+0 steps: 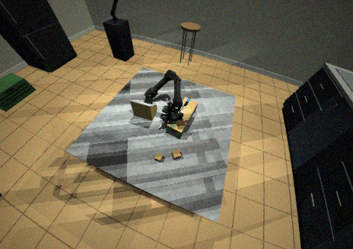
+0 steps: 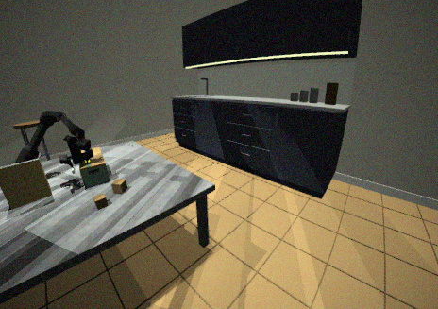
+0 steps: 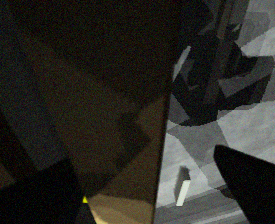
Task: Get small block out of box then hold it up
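The box is 4 cm to the left of my gripper tip, 4 cm ahead of it and 3 cm below it.
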